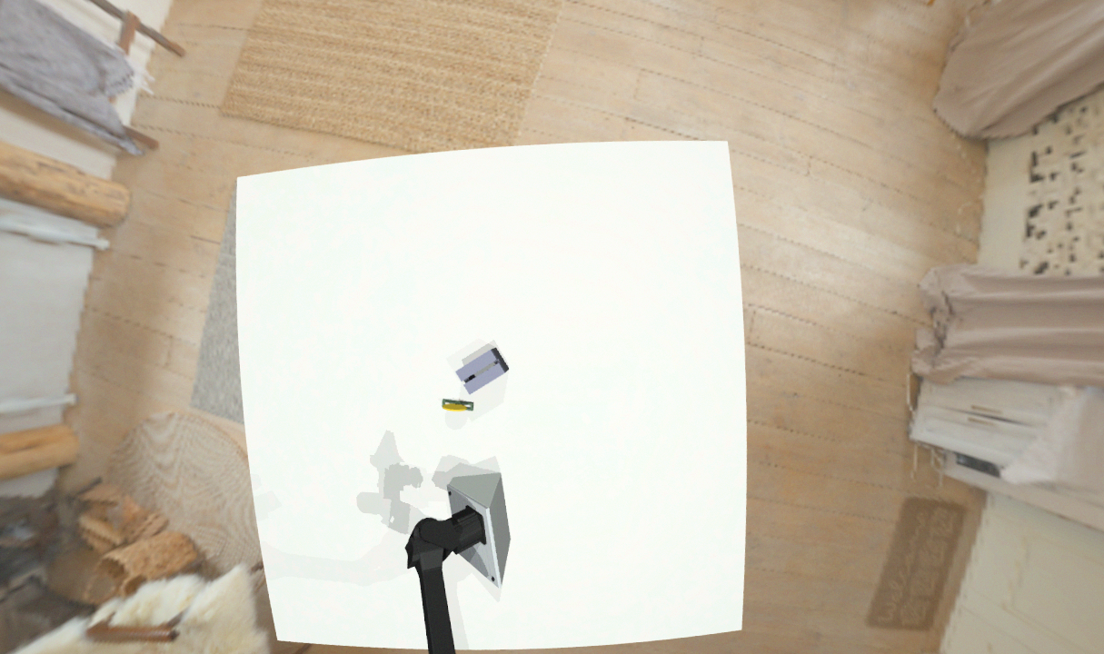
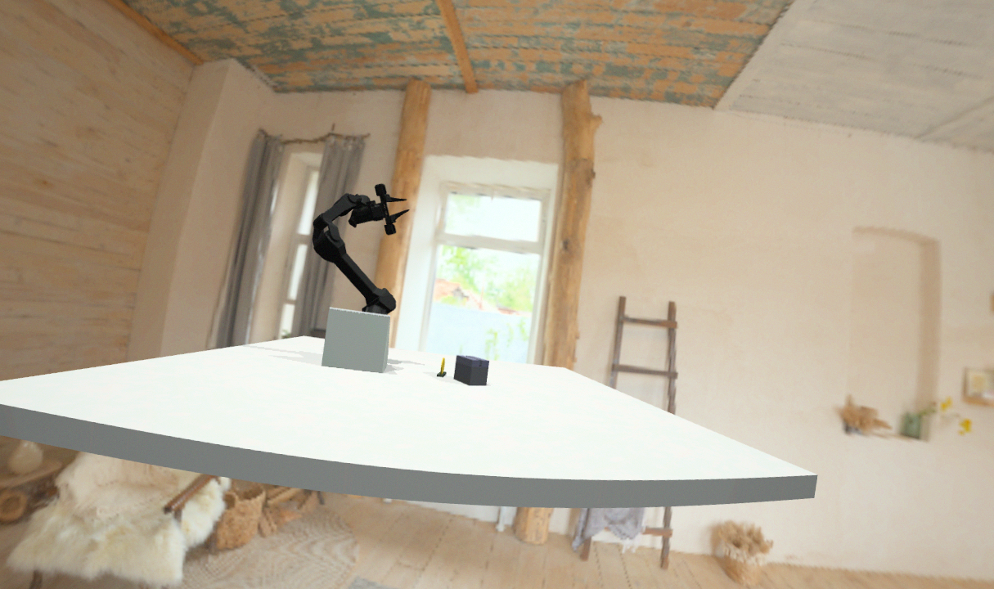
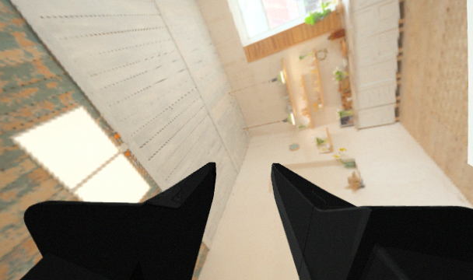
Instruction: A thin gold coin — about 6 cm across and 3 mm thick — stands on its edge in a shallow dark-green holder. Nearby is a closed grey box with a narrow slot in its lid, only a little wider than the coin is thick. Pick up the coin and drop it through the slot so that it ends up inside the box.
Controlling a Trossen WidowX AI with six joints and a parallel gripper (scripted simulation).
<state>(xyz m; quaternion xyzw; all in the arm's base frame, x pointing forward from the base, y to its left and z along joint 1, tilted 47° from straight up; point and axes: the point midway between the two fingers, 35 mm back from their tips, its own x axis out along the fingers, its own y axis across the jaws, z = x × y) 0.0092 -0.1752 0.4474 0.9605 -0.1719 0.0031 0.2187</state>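
Right now the thin gold coin is 200 mm ahead of my gripper tip, 150 mm to the right of it and 550 mm below it.
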